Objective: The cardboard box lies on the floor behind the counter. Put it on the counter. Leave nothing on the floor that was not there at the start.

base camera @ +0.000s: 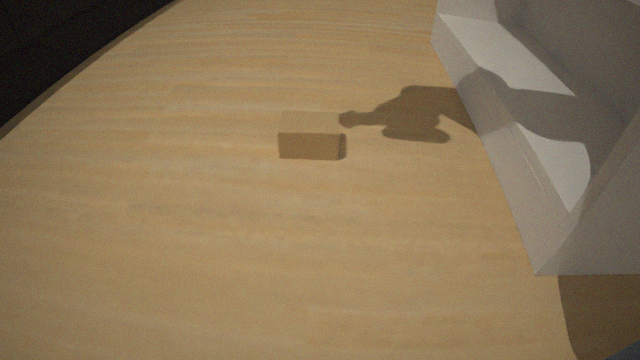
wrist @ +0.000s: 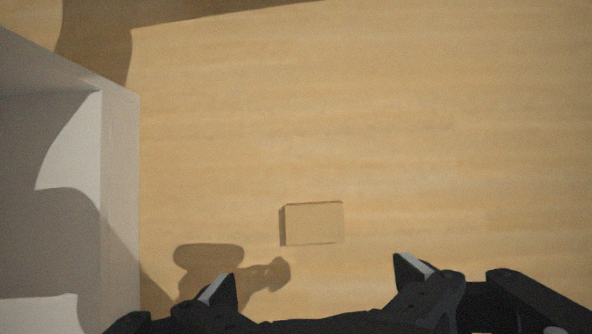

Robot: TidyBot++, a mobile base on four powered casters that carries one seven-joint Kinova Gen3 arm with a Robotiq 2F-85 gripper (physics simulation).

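Frame: origin at the arm's base, x left, y back, z up, level; centimetres.
Seen in the pictures: gripper, fingertip midpoint: (wrist: pixel 315 281).
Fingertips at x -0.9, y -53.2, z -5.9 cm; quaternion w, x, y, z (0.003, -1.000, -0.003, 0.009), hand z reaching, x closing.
A point is followed by its place in that frame.
The cardboard box (base camera: pixel 309 135) {x -0.4, y -51.7, z -35.1 cm} (wrist: pixel 314 223) {x -0.4, y -54.6, z -34.7 cm} lies flat on the wooden floor (base camera: pixel 225 260) {x 9.7, y -33.1, z -39.7 cm} (wrist: pixel 375 100) {x 12.6, y -35.6, z -39.7 cm}, near the middle of the base camera view and a little below the middle of the wrist view. My gripper (wrist: pixel 315 281) {x -0.9, y -53.2, z -5.9 cm} is open, with its two fingers wide apart at the bottom of the wrist view. It is above the floor and apart from the box, which shows beyond the gap between the fingertips. The gripper itself does not show in the base camera view; a shadow of the arm falls on the floor beside the box.
A white, open-sided unit (base camera: pixel 510 200) {x -30.3, y -41.7, z -38.8 cm} (wrist: pixel 120 165) {x -30.3, y -42.1, z -34.3 cm}, which may be the counter, stands at the right in the base camera view and at the left in the wrist view. Its top does not clearly show. A dark surface (base camera: pixel 45 40) {x 69.7, y -88.6, z -28.3 cm} runs along the upper left of the base camera view.
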